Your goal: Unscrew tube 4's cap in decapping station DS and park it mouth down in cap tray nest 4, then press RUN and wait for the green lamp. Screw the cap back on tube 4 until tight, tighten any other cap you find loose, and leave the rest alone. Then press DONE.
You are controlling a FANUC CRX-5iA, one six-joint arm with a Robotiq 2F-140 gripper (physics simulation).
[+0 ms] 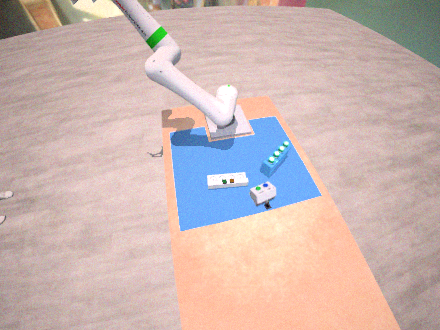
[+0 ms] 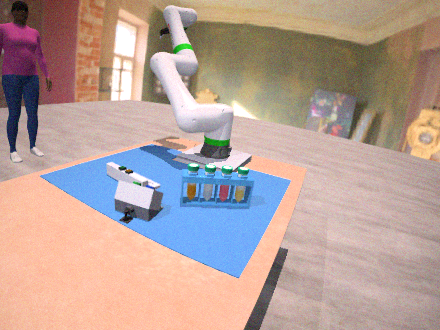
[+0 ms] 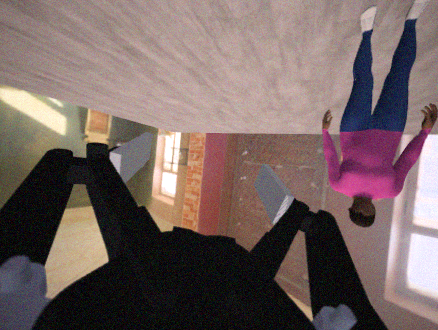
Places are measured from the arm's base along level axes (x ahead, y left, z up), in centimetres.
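Pixels of known places: gripper, between the fingertips: (image 1: 82,0) (image 2: 168,40) (image 3: 207,161); arm's base, origin of its link: (image 2: 215,153).
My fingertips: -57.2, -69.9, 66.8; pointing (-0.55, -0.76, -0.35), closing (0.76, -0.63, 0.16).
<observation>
Ahead of a thing's pixels: the offset from my fingertips to its top centre, as dx, dy, dz. Level surfaces: height alone.
A blue rack @(+100.7, +86.5, -59.3) (image 1: 268,168) (image 2: 215,205) holds several upright tubes with green-topped caps, all seated on the tubes. Cap tightness and tube numbers cannot be read. A low white tray @(+103.2, +54.7, -64.2) (image 1: 216,185) (image 2: 117,171) bears a small green and a small brown-orange square; no cap shows standing on it. A grey-white button box @(+117.8, +69.3, -61.2) (image 1: 263,194) (image 2: 134,196) has a green button @(+115.7, +66.9, -62.1) (image 1: 258,188) and a blue button @(+115.4, +71.4, -62.1) (image 1: 265,185); their labels are unreadable. My gripper (image 3: 207,161) is open and empty, high above and away from the table objects, with the floor and a far wall beyond its fingers.
The objects stand on a blue mat @(dz -69.6) (image 1: 200,210) (image 2: 235,250). A small black item (image 1: 268,205) (image 2: 127,215) is at the box's front. The arm's base plate (image 1: 244,128) (image 2: 240,161) is at the mat's back edge. A person (image 2: 21,55) (image 3: 372,162) stands beyond the table.
</observation>
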